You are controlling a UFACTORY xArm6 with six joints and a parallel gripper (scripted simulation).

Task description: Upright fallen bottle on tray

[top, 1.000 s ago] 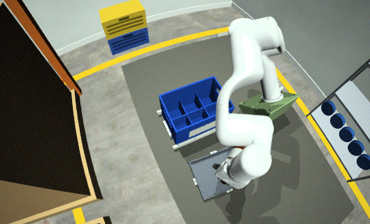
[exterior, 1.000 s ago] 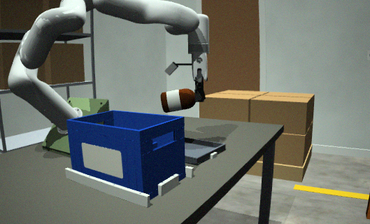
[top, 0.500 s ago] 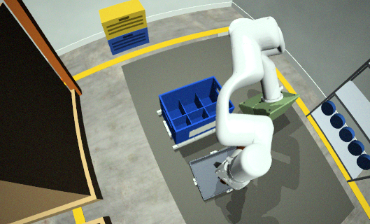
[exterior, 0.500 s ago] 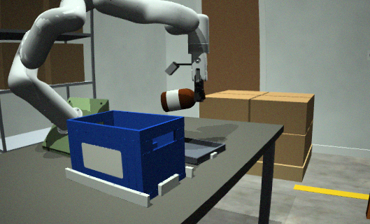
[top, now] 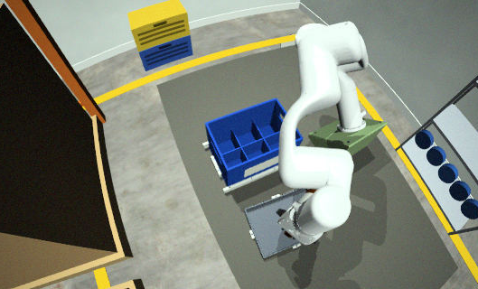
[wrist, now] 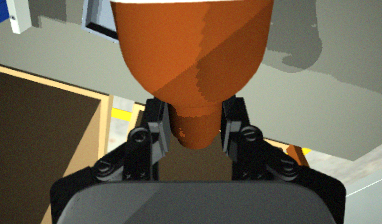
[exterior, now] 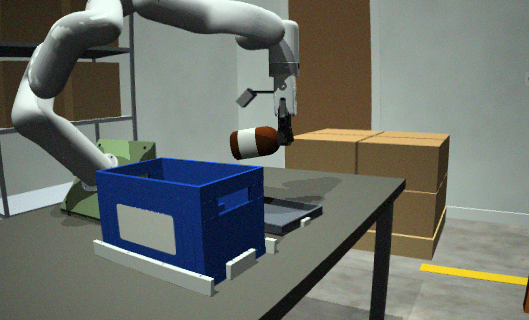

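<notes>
Now: hand 50 mm past the brown bottle, 10 mm to the left of it and 10 mm above it. From my hand the other things lie so: grey tray (190 mm below, 50 mm behind, 30 mm to the right); then blue crate (330 mm to the right, 120 mm below, 100 mm behind).
</notes>
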